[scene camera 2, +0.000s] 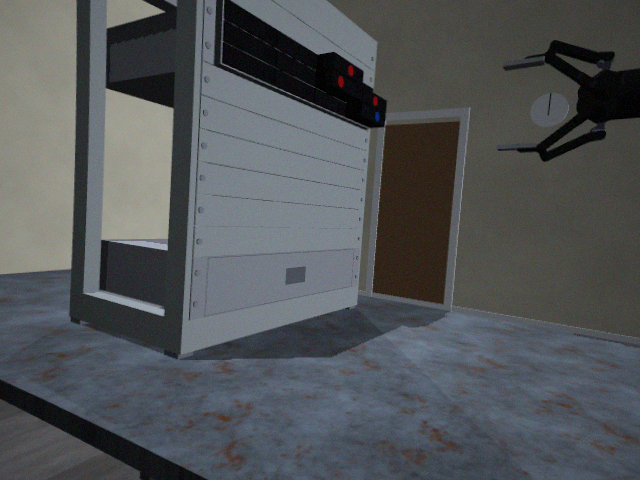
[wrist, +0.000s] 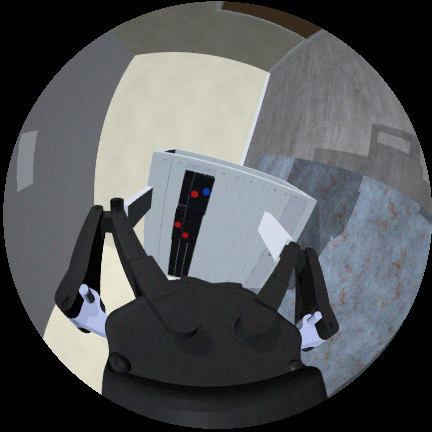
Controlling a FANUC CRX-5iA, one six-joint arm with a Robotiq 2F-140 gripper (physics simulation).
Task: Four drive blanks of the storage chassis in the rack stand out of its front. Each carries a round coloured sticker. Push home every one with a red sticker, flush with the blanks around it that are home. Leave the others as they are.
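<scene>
The black storage chassis sits high in the pale rack. Four blanks stand out near its right end in the scene view. Two neighbouring ones carry red stickers, an upper and a lower. Farther right, one with a red sticker is directly above one with a blue sticker. My gripper is open and empty, in front of the rack and apart from it, its fingers pointing towards the rack.
The rack stands on a blue-grey table top with rusty patches. Plain panels fill the rack front below the chassis. A brown door and a round wall clock are in the background.
</scene>
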